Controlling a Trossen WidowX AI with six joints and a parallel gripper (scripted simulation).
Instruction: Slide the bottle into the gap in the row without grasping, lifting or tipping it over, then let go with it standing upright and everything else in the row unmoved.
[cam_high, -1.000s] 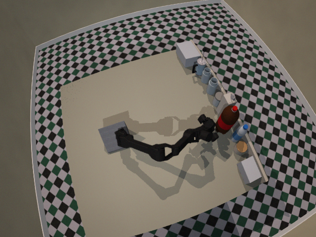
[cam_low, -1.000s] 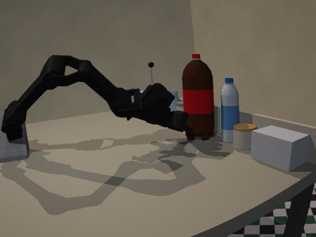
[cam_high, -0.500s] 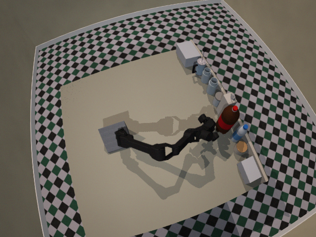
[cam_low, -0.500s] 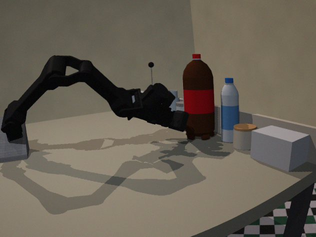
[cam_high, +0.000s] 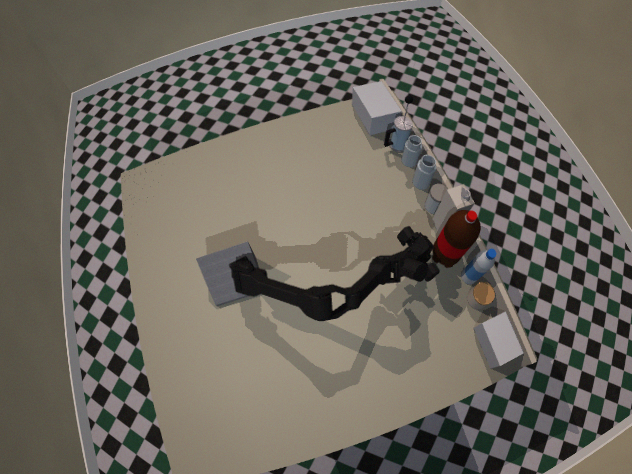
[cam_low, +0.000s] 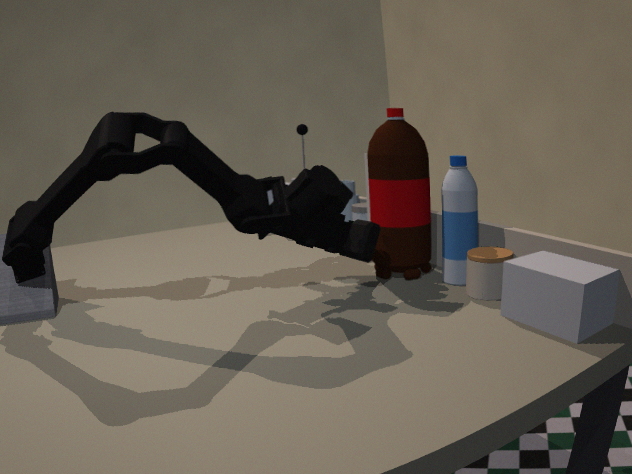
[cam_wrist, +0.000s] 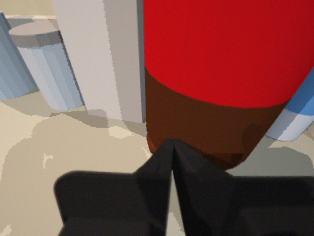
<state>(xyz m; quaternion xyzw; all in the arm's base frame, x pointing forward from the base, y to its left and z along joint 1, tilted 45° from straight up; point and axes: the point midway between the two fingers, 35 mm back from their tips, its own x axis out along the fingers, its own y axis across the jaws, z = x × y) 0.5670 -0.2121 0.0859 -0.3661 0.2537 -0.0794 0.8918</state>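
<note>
My gripper is now 80 mm below the brown cola bottle, 80 mm short of it and 30 mm to the left of it. The rest, counted from my hand: blue-capped water bottle (140 mm to the right, 120 mm ahead, 40 mm above); then french press (460 mm to the left, 170 mm ahead, 70 mm above); then cork-lidded jar (230 mm to the right, 100 mm ahead, 30 mm below).
</note>
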